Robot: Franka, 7 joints.
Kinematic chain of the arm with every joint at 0, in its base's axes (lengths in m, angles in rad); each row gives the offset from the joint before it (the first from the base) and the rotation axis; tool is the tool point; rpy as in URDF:
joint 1: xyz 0 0 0.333 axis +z
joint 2: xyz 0 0 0 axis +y
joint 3: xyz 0 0 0.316 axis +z
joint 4: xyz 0.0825 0 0 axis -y
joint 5: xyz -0.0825 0 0.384 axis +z
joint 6: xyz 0 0 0 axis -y
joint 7: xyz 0.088 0 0 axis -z
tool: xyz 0 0 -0.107 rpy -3.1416 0 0
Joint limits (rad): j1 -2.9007..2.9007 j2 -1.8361..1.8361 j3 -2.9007..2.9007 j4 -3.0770..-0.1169 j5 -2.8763..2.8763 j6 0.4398..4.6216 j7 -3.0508..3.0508
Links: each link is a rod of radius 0.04 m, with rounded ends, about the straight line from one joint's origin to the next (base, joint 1, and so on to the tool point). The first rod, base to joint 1, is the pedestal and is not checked.
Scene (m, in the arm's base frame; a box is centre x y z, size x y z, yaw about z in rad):
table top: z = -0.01
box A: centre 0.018 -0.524 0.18 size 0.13 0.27 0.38 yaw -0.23
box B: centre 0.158 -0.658 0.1 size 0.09 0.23 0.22 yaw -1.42
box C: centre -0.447 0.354 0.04 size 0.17 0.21 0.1 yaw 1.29
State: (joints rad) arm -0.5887 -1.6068 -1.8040 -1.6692 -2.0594 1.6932 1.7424
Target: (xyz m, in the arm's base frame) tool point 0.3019 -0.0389 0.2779
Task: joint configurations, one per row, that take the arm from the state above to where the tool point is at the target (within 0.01 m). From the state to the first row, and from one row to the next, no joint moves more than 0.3 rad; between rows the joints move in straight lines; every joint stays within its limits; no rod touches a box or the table.
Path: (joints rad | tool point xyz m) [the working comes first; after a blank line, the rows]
Joints at the target: 0.7195 -1.8361 -1.8123 -3.0212 -1.9843 2.0625 1.7424
Straight joint move there: touches box A.

1: -0.3451 -1.6135 -1.5632 -1.7971 -1.9949 1.9395 1.7964 | -0.4924 -0.4601 0.2623
2: -0.1015 -1.6202 -1.3225 -1.9250 -1.9304 2.1859 1.8504 | -0.2900 -0.5646 0.4362
3: 0.1420 -1.6270 -1.0817 -2.0528 -1.8660 2.4322 1.9044 | -0.0879 -0.5348 0.5962
4: 0.3856 -1.6337 -0.8410 -2.1807 -1.8015 2.6785 1.9584 | 0.0498 -0.4015 0.7171
5: 0.3881 -1.6843 -0.9945 -2.4048 -1.7281 2.7118 1.9058 | 0.1312 -0.3674 0.6279
6: 0.3906 -1.7349 -1.1480 -2.6289 -1.6548 2.7450 1.8533 | 0.1909 -0.3031 0.5482
7: 0.3931 -1.7855 -1.3015 -2.8529 -1.5814 2.7783 1.8008 | 0.2242 -0.2155 0.4876
8: 0.3956 -1.8361 -1.4550 -3.0770 -1.5080 2.8115 1.7482 | 0.2277 -0.1152 0.4520
9: 0.5036 -1.8361 -1.5741 -3.0584 -1.6668 2.5619 1.7463 | 0.2631 -0.0910 0.3985
10: 0.6115 -1.8361 -1.6932 -3.0398 -1.8255 2.3122 1.7443 | 0.2882 -0.0647 0.3395
11: 0.7195 -1.8361 -1.8123 -3.0212 -1.9843 2.0625 1.7424 | 0.3019 -0.0389 0.2779

